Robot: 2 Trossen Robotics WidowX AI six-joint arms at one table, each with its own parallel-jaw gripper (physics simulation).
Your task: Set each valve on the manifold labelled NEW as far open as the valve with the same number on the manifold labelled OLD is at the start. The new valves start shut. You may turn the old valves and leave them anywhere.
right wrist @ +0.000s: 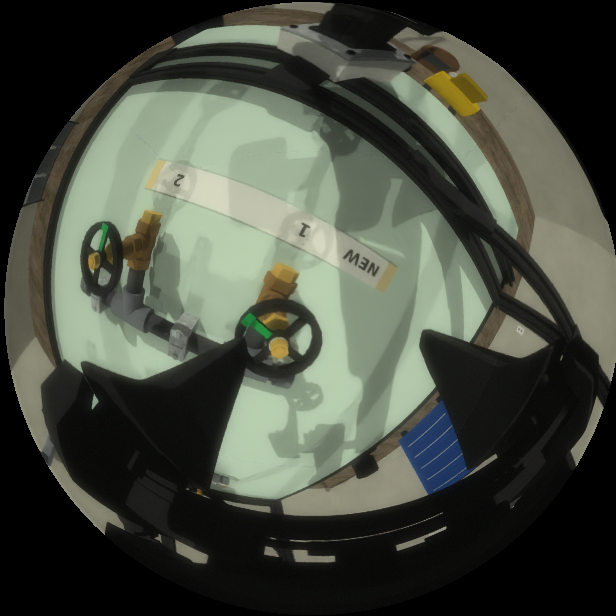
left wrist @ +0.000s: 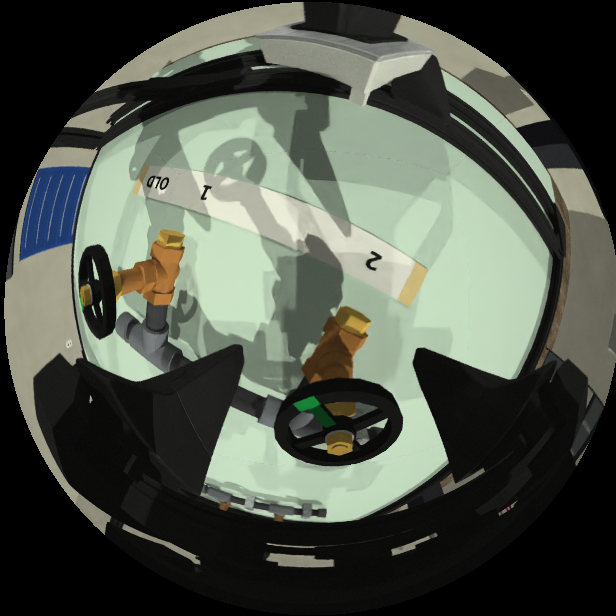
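Note:
In the left wrist view the OLD label strip lies on the pale green mat. Old valve 2's black handwheel sits between my open left gripper's fingers, below their tips; its green mark points up-left. Old valve 1's handwheel stands edge-on at the far left. In the right wrist view the NEW label strip lies behind the manifold. New valve 1's handwheel sits just right of my open right gripper's left fingertip, its green mark pointing up-left. New valve 2's handwheel is at the left, its green mark pointing up.
Grey pipe with a clamp joins the new valves. A blue pad lies off the mat's edge at the lower right, a yellow object beyond the far edge. A blue pad also shows in the left wrist view.

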